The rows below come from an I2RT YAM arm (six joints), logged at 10 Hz.
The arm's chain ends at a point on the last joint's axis. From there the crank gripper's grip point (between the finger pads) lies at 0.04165 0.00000 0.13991 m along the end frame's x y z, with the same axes.
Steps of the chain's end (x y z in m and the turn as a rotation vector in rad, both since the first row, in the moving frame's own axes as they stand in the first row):
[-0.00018, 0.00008, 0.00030, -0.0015, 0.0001, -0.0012]
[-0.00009, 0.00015, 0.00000, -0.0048, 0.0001, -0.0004]
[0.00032, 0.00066, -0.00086, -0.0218, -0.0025, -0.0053]
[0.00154, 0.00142, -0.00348, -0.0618, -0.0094, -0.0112]
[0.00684, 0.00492, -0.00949, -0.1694, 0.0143, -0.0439]
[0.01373, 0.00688, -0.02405, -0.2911, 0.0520, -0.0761]
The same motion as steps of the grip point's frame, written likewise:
[-0.00017, 0.00024, 0.00030, -0.0015, 0.0001, -0.0012]
[-0.00008, 0.00080, -0.00001, -0.0048, 0.0001, -0.0004]
[-0.00002, 0.00349, -0.00079, -0.0218, -0.0025, -0.0053]
[0.00027, 0.00961, -0.00335, -0.0618, -0.0094, -0.0112]
[0.00931, 0.02659, -0.01194, -0.1694, 0.0143, -0.0439]
[0.02225, 0.04327, -0.03179, -0.2911, 0.0520, -0.0761]

